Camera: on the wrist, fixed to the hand. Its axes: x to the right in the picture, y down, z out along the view.
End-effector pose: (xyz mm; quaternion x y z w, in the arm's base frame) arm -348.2 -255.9 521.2 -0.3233 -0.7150 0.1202 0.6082
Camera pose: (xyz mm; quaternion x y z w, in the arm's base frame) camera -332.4 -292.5 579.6 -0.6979 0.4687 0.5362 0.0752
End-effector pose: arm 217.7 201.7 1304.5 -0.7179 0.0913 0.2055 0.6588
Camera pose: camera 267.3 175.4 1347.4 -0.0627 -0.8672 -0.4549 0.1927
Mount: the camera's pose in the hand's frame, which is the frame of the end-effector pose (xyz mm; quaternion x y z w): 23.1 -55.9 -36.6 0.0396 0.2494 0.9676 0.0007
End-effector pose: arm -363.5 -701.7 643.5 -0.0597 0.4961 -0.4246 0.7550
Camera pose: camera -421.9 -741.1 637.6 0.6158 0.2296 0.6957 0.2900
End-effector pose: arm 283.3 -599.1 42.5 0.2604 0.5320 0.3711 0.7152
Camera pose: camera 266.2 -614.2 -24.4 -0.4507 0.0585 -0.7361 0.5015
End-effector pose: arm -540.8 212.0 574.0 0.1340 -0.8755 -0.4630 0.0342
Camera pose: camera -544.9 146.6 547.5 -0.7302 -0.1401 0.1009 0.6611
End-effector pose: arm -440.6 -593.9 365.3 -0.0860 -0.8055 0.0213 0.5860
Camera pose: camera -419.2 -647.6 406.0 -0.7615 0.2296 0.5775 0.1841
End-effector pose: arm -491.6 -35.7 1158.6 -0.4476 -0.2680 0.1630 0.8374
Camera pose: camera -449.4 -78.6 1195.7 0.2671 -0.6482 -0.7094 0.0726
